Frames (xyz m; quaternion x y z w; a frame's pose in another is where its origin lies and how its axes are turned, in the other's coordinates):
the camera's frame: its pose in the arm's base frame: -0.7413 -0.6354 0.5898 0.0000 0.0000 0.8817 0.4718
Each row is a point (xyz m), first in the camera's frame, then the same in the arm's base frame.
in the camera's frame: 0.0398 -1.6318 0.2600
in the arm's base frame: 0.5942 0.3030 0.8498
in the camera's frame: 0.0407 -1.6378 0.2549
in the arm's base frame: 0.5987 0.3071 0.8447
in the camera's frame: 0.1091 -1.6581 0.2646
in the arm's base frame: 0.5777 0.3753 0.8544
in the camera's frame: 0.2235 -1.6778 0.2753
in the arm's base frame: 0.5306 0.4814 0.8651
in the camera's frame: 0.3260 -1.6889 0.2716
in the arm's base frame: 0.4830 0.5728 0.8614
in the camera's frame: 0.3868 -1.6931 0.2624
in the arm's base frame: 0.4527 0.6258 0.8522
